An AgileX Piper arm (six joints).
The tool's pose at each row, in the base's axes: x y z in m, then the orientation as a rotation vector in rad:
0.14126 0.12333 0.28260 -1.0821 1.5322 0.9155
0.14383 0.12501 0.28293 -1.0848 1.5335 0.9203
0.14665 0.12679 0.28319 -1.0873 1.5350 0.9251
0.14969 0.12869 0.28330 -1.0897 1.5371 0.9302
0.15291 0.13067 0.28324 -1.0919 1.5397 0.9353
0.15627 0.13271 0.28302 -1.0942 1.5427 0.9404
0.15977 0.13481 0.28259 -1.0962 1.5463 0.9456
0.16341 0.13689 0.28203 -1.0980 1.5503 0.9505
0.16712 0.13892 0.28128 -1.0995 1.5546 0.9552
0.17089 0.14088 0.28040 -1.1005 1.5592 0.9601
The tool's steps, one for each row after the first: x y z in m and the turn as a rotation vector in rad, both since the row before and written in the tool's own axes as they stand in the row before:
-0.00087 -0.00191 0.00226 -0.0046 0.0015 0.0022
-0.00086 -0.00213 0.00244 -0.0045 0.0016 0.0024
-0.00076 -0.00231 0.00263 -0.0045 0.0019 0.0029
-0.00064 -0.00248 0.00278 -0.0044 0.0022 0.0033
-0.00053 -0.00261 0.00290 -0.0044 0.0025 0.0035
-0.00036 -0.00275 0.00303 -0.0042 0.0028 0.0040
-0.00027 -0.00291 0.00306 -0.0039 0.0030 0.0041
-0.00010 -0.00301 0.00306 -0.0035 0.0031 0.0043
0.00001 -0.00310 0.00303 -0.0034 0.0030 0.0048

